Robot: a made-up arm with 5 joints. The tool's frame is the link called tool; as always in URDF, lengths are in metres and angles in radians.
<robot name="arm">
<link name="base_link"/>
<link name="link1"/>
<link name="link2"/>
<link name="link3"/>
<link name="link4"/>
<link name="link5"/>
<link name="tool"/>
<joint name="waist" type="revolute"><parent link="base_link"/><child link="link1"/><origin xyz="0.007 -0.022 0.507"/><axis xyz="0 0 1"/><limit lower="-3.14" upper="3.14" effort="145" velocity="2.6"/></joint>
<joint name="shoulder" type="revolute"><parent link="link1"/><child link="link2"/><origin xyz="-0.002 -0.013 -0.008"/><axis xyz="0 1 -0.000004"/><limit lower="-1.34" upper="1.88" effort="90" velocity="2"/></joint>
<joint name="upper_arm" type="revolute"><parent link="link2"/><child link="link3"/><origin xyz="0.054 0.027 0.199"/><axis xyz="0 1 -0.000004"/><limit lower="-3.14" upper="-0.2" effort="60" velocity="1.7"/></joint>
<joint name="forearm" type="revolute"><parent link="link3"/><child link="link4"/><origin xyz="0.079 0.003 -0.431"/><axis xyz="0 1 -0.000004"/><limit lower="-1.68" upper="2.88" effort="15" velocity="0.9"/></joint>
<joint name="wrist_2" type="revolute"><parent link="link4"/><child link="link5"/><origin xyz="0.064 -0.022 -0.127"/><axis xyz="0 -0.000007 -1"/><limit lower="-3.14" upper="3.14" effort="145" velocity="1.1"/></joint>
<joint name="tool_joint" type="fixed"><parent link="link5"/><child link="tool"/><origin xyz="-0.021 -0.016 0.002" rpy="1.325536 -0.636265 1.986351"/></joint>
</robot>
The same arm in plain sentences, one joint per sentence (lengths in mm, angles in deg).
The arm has five revolute joints in a row. What follows holds with every joint at zero, and every direction is one of the base frame's. The first joint sits 7 mm along +x and 22 mm along -y and 507 mm along +z from the base frame's origin and rotates about +z, from -179.91 to 179.91 deg. The second joint sits 2 mm along -x and 13 mm along -y and 8 mm along -z from the first joint and rotates about +y, from -76.78 to 107.72 deg. The third joint sits 54 mm along +x and 27 mm along +y and 199 mm along +z from the second joint and rotates about +y, from -179.91 to -11.46 deg. The fourth joint sits 79 mm along +x and 3 mm along +y and 431 mm along -z from the third joint and rotates about +y, from -96.26 to 165.01 deg. The fifth joint sits 64 mm along +x and 22 mm along -y and 127 mm along -z from the fourth joint and rotates about -z, from -179.91 to 179.91 deg. The tool frame, which is the frame that the pose is given for, sits 21 mm along -x and 16 mm along -y and 2 mm along +z from the fifth joint; its axes are the base frame's turned by roll 75.95, pitch -36.46 and yaw 113.81 deg (as in URDF: about the fixed x, then y, then z).
